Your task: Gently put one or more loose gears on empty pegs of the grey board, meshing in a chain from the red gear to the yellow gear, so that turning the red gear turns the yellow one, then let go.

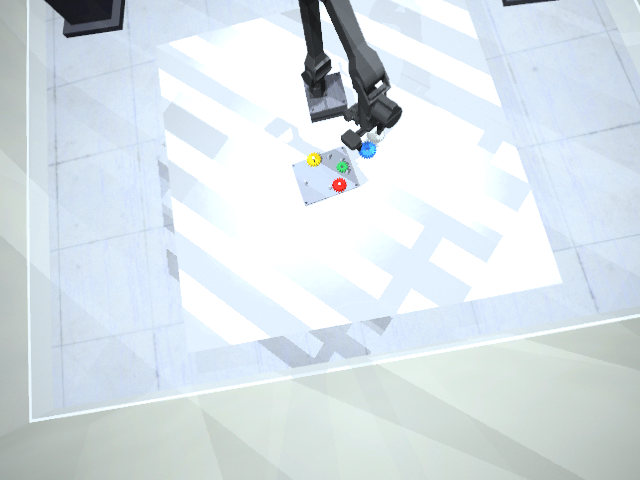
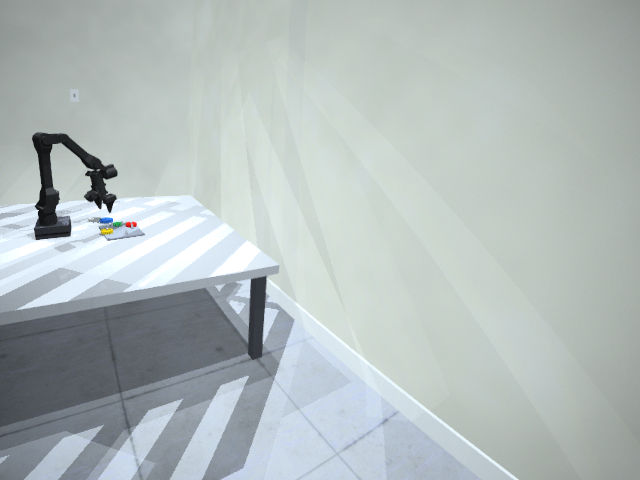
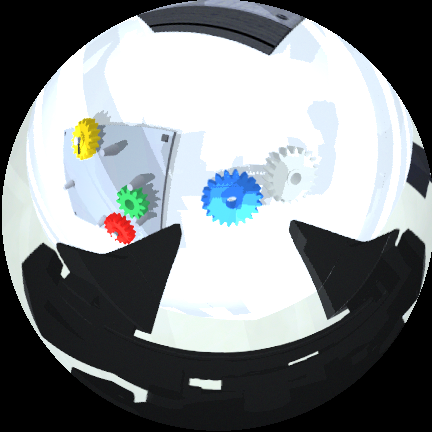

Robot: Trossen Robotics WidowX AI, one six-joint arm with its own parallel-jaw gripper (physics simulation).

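Frame: origin at the arm's base, x ahead, y left, z up, level; metres.
Where they show: gripper, between the fingertips: (image 1: pixel 368 142) (image 2: pixel 105 211) (image 3: pixel 236 227); arm's base, origin of its link: (image 1: pixel 318 89) (image 2: pixel 48 223).
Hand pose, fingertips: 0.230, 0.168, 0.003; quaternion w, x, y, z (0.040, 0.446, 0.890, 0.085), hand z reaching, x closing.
Observation:
Things, the pixels of their top centre, and the offset from my fingertips, as dx, dy, dz. "*": a spot on its surface instead. Level surfaces: height alone.
- large blue gear, centre of its top: (image 3: pixel 232 202) (image 1: pixel 367 149) (image 2: pixel 106 218) +0.001, +0.001, -0.042
- white gear, centre of its top: (image 3: pixel 295 178) (image 1: pixel 376 132) (image 2: pixel 94 217) -0.061, +0.038, -0.042
- grey board, centre of its top: (image 3: pixel 86 190) (image 1: pixel 323 171) (image 2: pixel 119 225) +0.079, -0.165, -0.028
- yellow gear, centre of its top: (image 3: pixel 78 139) (image 1: pixel 313 158) (image 2: pixel 106 229) +0.023, -0.200, -0.033
- red gear, a spot on its surface: (image 3: pixel 119 227) (image 1: pixel 340 180) * +0.115, -0.106, -0.036
- small green gear, centre of its top: (image 3: pixel 128 204) (image 1: pixel 342 166) (image 2: pixel 117 222) +0.063, -0.096, -0.034
- far side, a spot on its surface: (image 3: pixel 69 185) (image 1: pixel 306 181) * +0.109, -0.229, -0.040
- white table, height of its surface: dz -0.059
My gripper (image 1: pixel 369 140) (image 2: pixel 105 209) (image 3: pixel 236 227) is open and empty, above the table near the blue gear. The large blue gear (image 1: pixel 368 150) (image 2: pixel 106 220) (image 3: pixel 231 190) lies flat beside the board. The white gear (image 1: pixel 378 137) (image 2: pixel 94 220) (image 3: pixel 281 175) lies close beside it; I cannot tell if they touch. The grey board (image 1: pixel 316 190) (image 2: pixel 122 236) (image 3: pixel 147 147) bears the yellow gear (image 1: pixel 313 159) (image 2: pixel 107 231) (image 3: pixel 89 138) and red gear (image 1: pixel 339 184) (image 2: pixel 130 224) (image 3: pixel 119 227). The small green gear (image 1: pixel 342 166) (image 2: pixel 117 224) (image 3: pixel 132 201) is on the board near red; its seating is unclear.
Bare pegs stand on the board, including one near yellow (image 3: pixel 115 148), one beside green (image 3: pixel 140 181) and one at the far side (image 1: pixel 306 182) (image 3: pixel 69 185). The arm's base (image 1: pixel 326 105) (image 2: pixel 52 227) stands on the white table (image 1: pixel 248 248) (image 2: pixel 206 242).

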